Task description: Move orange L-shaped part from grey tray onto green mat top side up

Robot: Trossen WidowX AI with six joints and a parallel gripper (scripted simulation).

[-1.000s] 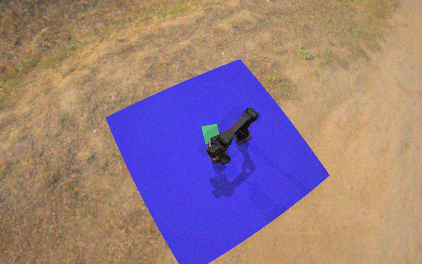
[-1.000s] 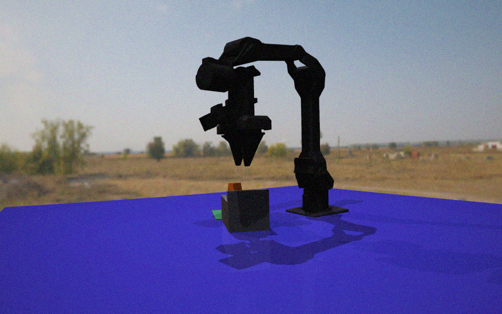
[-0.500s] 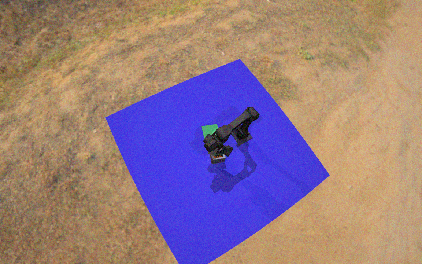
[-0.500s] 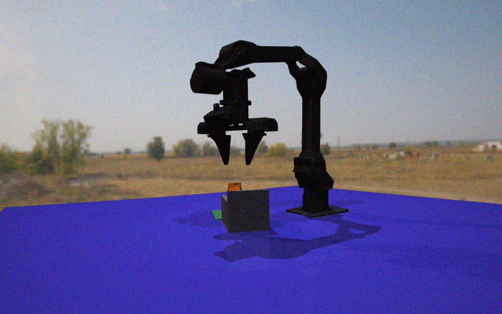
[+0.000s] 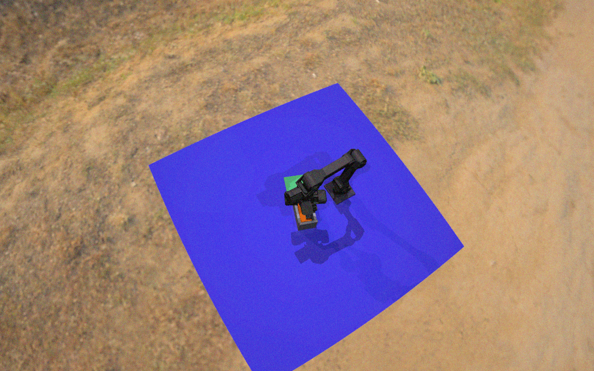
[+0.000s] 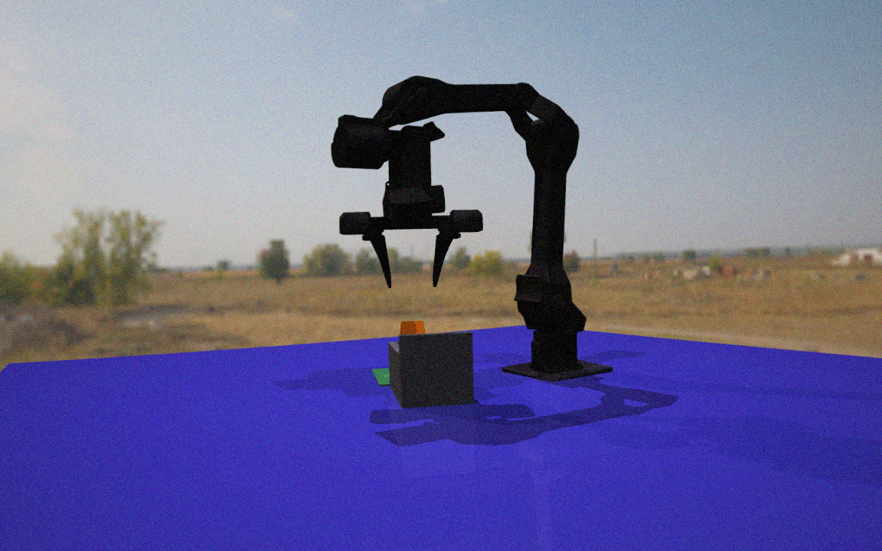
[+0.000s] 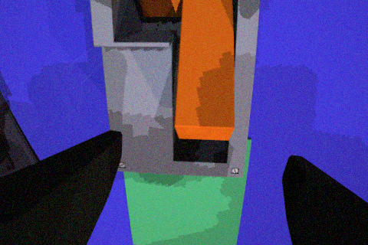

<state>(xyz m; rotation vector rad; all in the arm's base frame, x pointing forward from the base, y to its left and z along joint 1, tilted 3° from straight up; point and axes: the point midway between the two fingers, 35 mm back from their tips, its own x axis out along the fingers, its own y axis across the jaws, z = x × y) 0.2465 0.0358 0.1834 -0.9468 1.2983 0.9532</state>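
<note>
My gripper tip is now 10 mm past the orange L-shaped part, 30 mm to the right of it and 100 mm above it. Also, from my gripper tip: green mat (50 mm behind, 140 mm to the right, 160 mm below).
</note>
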